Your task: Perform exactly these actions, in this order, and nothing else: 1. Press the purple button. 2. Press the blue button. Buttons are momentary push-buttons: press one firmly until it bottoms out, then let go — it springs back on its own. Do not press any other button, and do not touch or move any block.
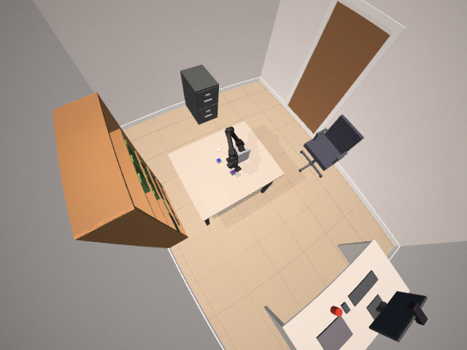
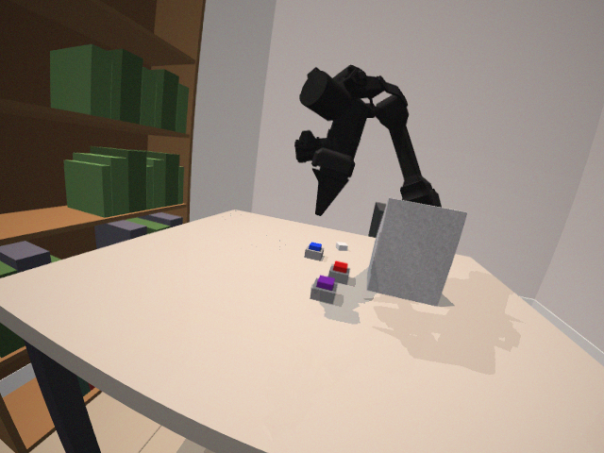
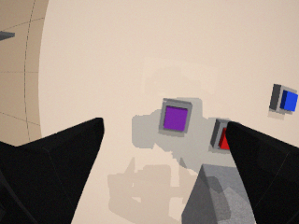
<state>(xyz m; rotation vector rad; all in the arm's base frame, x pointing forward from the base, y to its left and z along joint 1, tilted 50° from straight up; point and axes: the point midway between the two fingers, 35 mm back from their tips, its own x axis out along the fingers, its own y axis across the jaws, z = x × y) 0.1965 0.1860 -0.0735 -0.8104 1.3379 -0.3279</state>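
The purple button lies 14 cm below my gripper tip, 3 cm behind it and 2 cm to the right of it. The rest, counted from my gripper tip: blue button 22 cm to the right, 14 cm below, 6 cm ahead; then red button 14 cm below, 12 cm to the right, 4 cm behind; then small white block 35 cm to the right, 16 cm below.
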